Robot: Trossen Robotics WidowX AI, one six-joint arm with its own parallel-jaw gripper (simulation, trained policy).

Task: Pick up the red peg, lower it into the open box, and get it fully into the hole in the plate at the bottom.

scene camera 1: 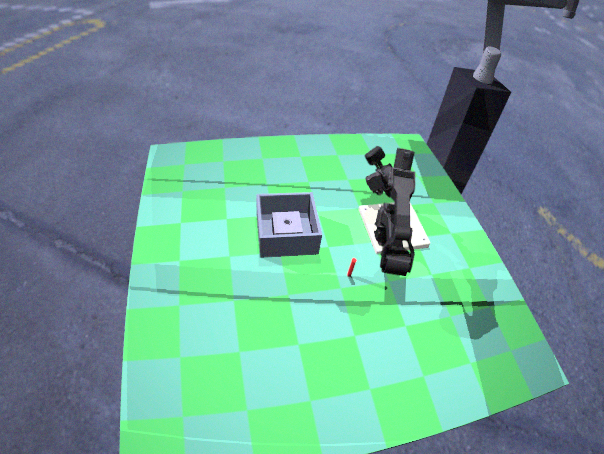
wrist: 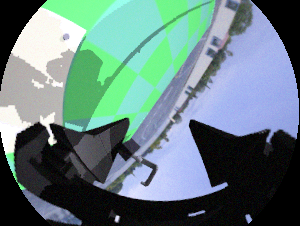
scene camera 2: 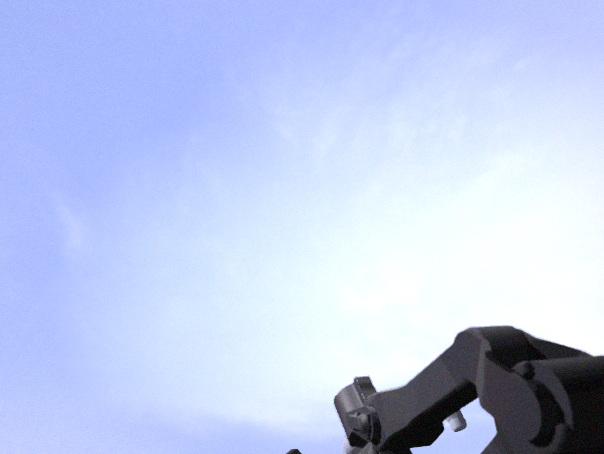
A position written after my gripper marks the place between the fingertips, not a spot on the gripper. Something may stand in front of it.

In view: my gripper (scene camera 1: 373, 166) and an open box (scene camera 1: 308, 243).
My gripper also shows in the wrist view (wrist: 159, 122). The wrist view misses the open box: it is out of frame. Scene camera 2 does not show the open box: it is out of frame.
